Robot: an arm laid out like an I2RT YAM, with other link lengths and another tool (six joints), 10 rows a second.
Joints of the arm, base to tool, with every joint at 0 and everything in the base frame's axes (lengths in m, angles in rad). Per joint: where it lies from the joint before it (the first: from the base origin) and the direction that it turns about. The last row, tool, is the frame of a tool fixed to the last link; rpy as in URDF.
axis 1: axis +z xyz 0 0 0.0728
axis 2: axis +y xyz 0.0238 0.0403 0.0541
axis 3: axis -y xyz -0.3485 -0.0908 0
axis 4: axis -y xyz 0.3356 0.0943 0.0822
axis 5: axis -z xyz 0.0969 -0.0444 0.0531
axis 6: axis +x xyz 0.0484 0 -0.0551
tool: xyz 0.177 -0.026 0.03 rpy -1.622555 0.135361 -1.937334
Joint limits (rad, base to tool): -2.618..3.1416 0..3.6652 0..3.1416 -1.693..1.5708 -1.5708..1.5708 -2.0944..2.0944
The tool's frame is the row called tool.
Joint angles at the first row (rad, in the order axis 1, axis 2, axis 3, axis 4, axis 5, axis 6):
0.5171 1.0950 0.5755 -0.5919 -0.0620 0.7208
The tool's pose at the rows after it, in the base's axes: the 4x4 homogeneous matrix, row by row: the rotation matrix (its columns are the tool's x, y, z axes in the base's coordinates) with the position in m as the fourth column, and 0 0 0 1 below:
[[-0.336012 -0.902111 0.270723 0.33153], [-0.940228 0.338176 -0.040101 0.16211], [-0.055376 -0.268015 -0.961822 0.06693], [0 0 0 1]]
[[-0.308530 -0.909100 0.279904 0.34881], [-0.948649 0.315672 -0.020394 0.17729], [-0.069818 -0.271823 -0.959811 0.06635], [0 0 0 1]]
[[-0.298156 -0.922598 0.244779 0.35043], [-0.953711 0.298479 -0.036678 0.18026], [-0.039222 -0.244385 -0.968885 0.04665], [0 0 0 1]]
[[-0.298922 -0.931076 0.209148 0.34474], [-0.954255 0.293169 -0.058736 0.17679], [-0.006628 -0.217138 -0.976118 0.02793], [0 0 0 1]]
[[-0.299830 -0.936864 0.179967 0.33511], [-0.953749 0.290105 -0.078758 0.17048], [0.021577 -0.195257 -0.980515 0.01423], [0 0 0 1]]
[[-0.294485 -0.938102 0.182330 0.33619], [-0.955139 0.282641 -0.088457 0.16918], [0.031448 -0.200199 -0.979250 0.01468], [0 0 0 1]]
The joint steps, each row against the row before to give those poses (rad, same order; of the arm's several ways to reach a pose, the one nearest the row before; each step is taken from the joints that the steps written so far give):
0.0004 0.0454 0.0534 0.0237 -0.0114 -0.0294
0.0003 0.0675 0.0324 0.0469 -0.0191 -0.0217
0.0008 0.0668 0.0034 0.0202 -0.0061 -0.0107
0.0004 0.0378 -0.0130 0.0077 0.0015 -0.0004
0.0000 0.0114 -0.0205 -0.0039 0.0031 0.0000
0.0000 0.0035 0.0049 -0.0060 0.0076 -0.0091

